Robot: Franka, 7 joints.
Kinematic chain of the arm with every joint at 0, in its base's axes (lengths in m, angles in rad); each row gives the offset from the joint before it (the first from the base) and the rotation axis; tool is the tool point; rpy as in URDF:
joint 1: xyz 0 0 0.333 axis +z
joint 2: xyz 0 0 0 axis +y
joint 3: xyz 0 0 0.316 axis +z
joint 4: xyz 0.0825 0 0 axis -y
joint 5: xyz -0.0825 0 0.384 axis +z
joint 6: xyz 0 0 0 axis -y
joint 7: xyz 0.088 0 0 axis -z
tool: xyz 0 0 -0.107 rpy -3.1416 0 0
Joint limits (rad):
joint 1: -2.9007..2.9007
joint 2: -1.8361..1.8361
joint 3: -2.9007..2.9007
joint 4: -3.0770..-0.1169
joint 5: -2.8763..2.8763
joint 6: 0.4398..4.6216
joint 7: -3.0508..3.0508
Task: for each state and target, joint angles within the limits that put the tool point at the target. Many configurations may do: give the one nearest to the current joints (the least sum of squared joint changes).
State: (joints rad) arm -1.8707 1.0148 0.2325 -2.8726 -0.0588 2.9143 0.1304
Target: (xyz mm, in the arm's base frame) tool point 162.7 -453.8 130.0
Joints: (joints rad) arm -1.7753 0.5274 0.4886 -2.4561 -0.0928 3.0519 0.1304
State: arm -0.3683 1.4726 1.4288 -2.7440 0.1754 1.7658 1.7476
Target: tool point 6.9 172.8 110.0
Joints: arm -0.3949 1.1709 0.7593 -2.7799 -0.0816 1.7054 1.7476
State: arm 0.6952 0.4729 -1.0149 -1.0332 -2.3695 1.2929 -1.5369
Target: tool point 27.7 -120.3 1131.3
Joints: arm 0.5673 -0.0196 -1.1215 -0.4070 -2.4996 1.3621 -1.5369
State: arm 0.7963 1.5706 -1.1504 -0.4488 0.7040 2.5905 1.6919
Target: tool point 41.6 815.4 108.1
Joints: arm 1.5824 1.8277 -1.1247 -0.1256 0.6833 2.5979 1.6919
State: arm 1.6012 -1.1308 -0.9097 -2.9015 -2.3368 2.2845 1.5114
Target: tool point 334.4 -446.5 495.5
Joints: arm 0.8004 -1.4000 -1.2505 -2.1913 -2.3582 2.0806 1.5114
